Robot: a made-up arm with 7 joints. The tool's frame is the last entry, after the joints. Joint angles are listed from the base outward. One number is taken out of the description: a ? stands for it. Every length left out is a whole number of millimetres.
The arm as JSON. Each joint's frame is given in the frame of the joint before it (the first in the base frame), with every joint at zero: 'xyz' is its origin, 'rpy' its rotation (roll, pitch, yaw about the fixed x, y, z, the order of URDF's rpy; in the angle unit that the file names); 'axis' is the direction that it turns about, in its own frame. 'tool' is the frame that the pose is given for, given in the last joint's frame.
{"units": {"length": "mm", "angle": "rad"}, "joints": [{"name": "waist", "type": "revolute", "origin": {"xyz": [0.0, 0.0, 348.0], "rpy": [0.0, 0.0, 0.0]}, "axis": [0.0, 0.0, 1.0]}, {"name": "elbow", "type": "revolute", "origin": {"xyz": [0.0, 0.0, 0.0], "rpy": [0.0, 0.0, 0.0]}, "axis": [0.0, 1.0, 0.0]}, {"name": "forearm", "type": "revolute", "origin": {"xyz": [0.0, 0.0, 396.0], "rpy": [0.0, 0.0, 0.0]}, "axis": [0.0, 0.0, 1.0]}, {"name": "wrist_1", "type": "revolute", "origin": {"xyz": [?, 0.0, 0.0], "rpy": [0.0, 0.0, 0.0]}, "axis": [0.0, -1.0, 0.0]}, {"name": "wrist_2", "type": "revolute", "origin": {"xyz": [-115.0, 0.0, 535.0], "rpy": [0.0, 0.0, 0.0]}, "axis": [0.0, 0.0, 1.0]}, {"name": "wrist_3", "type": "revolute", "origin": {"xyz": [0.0, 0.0, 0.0], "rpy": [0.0, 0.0, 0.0]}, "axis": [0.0, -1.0, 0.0]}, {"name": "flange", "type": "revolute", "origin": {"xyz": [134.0, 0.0, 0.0], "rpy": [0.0, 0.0, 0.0]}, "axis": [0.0, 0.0, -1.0]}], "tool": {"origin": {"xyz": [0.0, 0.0, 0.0], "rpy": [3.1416, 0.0, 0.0]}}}
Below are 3 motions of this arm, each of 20 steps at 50 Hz.
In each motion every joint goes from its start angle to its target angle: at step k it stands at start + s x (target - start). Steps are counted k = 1, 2, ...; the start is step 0. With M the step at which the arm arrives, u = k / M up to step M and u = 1 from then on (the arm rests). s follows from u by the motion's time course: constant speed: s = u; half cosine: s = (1 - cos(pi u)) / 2; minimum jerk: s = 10 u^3 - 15 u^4 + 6 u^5.
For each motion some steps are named. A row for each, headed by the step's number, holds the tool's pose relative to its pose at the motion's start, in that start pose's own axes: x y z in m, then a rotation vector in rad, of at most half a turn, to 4 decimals.
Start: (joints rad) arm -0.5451 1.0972 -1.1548 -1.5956 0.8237 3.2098 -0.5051
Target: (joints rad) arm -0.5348 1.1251 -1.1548 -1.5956 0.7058 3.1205 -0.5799
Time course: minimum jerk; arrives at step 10
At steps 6, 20:
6: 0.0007 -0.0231 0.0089 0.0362 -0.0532 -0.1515
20: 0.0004 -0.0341 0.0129 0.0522 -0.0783 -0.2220

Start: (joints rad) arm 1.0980 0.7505 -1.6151 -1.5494 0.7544 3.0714 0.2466
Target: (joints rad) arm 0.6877 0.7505 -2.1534 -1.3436 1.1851 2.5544 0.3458
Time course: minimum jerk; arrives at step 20
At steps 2, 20:
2: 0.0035 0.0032 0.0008 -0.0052 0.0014 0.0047
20: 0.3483 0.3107 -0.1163 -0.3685 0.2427 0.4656

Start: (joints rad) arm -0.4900 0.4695 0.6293 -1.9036 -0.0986 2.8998 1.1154
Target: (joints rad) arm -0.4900 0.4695 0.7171 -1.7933 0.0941 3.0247 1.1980
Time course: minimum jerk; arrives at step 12
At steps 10, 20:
10: -0.0015 -0.0559 -0.0602 0.2520 -0.0081 0.2244
20: -0.0016 -0.0577 -0.0625 0.2611 -0.0091 0.2330

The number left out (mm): 73.0
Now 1 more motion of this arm.
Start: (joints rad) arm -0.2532 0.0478 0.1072 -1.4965 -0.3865 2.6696 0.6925
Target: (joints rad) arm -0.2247 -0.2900 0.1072 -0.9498 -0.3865 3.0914 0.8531
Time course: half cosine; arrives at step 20
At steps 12, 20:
12: 0.1236 0.0015 -0.4341 0.4137 0.7341 0.1473
20: 0.0956 0.0429 -0.6665 0.6572 1.1093 0.1955

